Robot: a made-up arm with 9 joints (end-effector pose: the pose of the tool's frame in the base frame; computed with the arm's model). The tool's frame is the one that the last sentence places.
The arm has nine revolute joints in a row. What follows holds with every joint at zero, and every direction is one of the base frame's.
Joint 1 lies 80.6 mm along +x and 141.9 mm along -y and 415.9 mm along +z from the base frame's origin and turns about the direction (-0.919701, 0.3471, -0.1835), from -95.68 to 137.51 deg.
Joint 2 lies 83.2 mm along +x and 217.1 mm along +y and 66.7 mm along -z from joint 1 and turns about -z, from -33.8 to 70.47 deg.
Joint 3 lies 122.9 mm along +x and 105.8 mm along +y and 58.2 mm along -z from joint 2 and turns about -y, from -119.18 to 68.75 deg.
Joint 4 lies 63.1 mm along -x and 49.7 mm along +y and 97.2 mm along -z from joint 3 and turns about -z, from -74.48 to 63.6 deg.
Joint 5 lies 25.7 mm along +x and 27.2 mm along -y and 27.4 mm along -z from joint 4 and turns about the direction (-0.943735, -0.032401, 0.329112), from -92.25 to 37.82 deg.
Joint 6 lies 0.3 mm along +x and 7.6 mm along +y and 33.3 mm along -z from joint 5 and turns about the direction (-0.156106, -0.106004, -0.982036), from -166.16 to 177.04 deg.
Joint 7 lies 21 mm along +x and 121.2 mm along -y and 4 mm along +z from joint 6 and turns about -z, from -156.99 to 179.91 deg.
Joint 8 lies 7.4 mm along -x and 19.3 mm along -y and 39.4 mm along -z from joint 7 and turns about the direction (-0.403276, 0.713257, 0.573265), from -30.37 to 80.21 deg.
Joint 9 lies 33.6 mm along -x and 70 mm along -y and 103.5 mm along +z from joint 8 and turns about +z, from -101.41 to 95.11 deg.
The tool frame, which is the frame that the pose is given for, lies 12.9 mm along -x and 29.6 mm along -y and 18.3 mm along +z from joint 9; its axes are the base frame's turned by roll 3.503, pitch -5.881 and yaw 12.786 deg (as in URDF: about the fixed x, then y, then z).
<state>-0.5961 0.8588 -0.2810 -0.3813 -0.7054 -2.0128 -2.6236 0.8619 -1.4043</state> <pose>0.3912 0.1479 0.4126 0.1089 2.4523 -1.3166</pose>
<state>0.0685 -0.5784 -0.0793 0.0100 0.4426 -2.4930 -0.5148 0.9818 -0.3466</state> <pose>0.0496 0.3633 0.1095 0.0957 -0.1544 -2.1065</pose>
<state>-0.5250 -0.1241 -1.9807 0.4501 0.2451 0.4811 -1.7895 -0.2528 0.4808</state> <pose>0.2806 0.0321 0.4753 1.5006 1.4989 1.5761</pose>
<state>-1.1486 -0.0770 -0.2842 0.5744 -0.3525 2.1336 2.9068 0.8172 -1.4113</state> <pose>0.0840 0.1867 0.7546 0.5029 -0.1439 0.3854</pose>
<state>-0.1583 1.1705 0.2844 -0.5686 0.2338 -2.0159 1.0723 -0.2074 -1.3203</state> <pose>0.4404 -0.0511 0.2399 -0.0515 -0.0320 -0.8599</pose>
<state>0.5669 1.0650 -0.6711 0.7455 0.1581 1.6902 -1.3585 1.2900 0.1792</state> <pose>0.2468 -0.0079 0.1503 0.6876 1.5070 -1.3101</pose>
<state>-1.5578 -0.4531 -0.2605 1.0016 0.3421 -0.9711 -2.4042 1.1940 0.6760</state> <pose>0.0032 0.0635 0.6869 1.8162 0.8826 -1.1131</pose>
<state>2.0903 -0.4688 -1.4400 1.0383 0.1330 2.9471 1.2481 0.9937 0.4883</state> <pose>-0.2464 -0.4369 0.1178 1.8417 1.8544 -0.7249</pose>
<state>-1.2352 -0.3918 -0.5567 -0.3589 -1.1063 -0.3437 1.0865 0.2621 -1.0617</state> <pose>0.0980 0.1878 0.5162 0.7366 1.4033 0.0097</pose>
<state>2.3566 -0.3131 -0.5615 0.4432 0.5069 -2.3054 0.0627 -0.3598 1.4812</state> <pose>-0.1760 -0.6914 0.3849 1.6229 1.2556 -0.0141</pose>
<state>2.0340 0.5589 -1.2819 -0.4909 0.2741 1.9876 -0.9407 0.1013 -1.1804</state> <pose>0.1353 -0.2309 0.0834 2.2804 0.0212 1.5305</pose>
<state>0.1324 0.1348 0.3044 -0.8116 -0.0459 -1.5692 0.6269 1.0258 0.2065</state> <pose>0.4529 0.3688 0.1209 -0.8935 0.8771 2.3915</pose>
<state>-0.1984 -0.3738 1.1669 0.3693 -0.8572 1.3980 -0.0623 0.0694 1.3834</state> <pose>0.1836 0.3396 0.1100 1.2047 -1.2591 0.3685</pose>
